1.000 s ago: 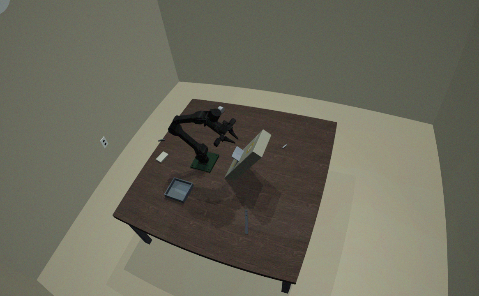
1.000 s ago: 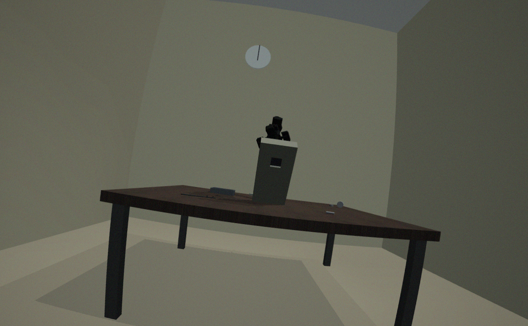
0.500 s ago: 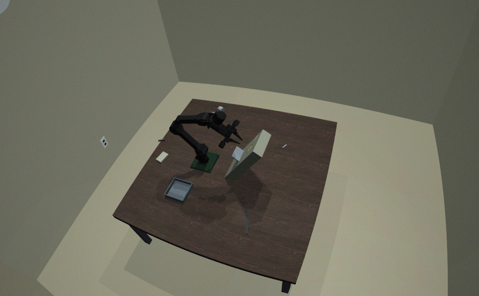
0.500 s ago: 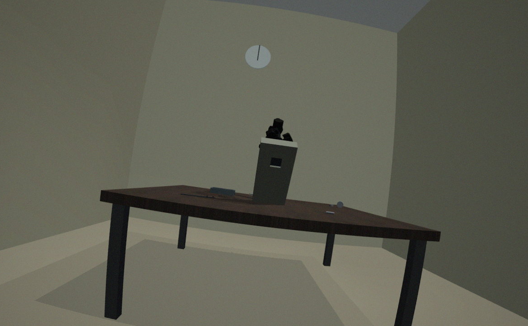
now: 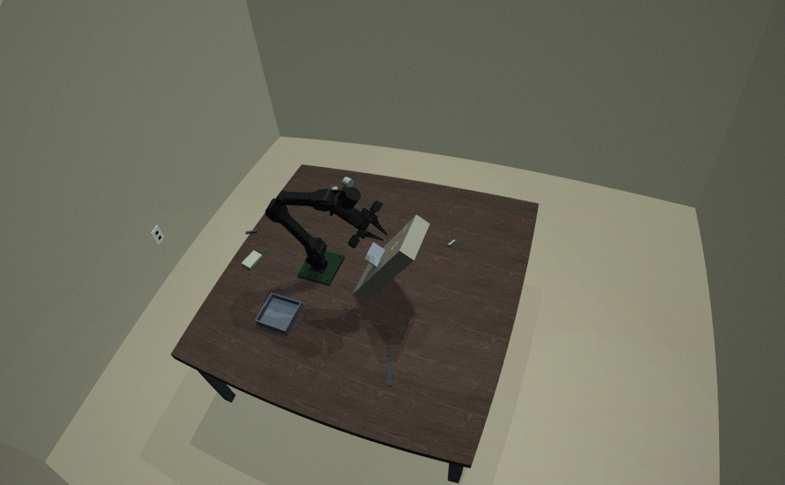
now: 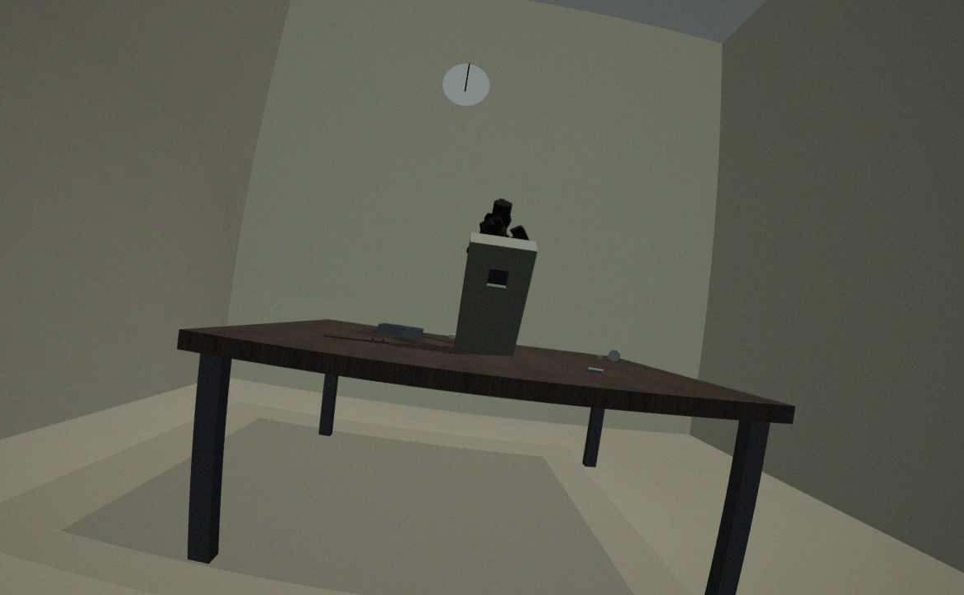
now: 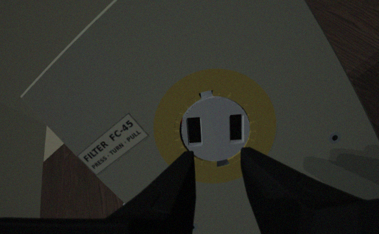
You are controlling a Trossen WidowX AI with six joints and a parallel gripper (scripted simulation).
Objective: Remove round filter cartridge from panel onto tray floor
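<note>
The filter cartridge lies 50 mm ahead of my gripper tip and 40 mm below it. The rest, counted from my gripper tip: tray: 390 mm behind, 280 mm to the right, 270 mm below; short pin: 280 mm to the left, 270 mm below, 170 mm ahead; beige service panel: 110 mm below.
</note>
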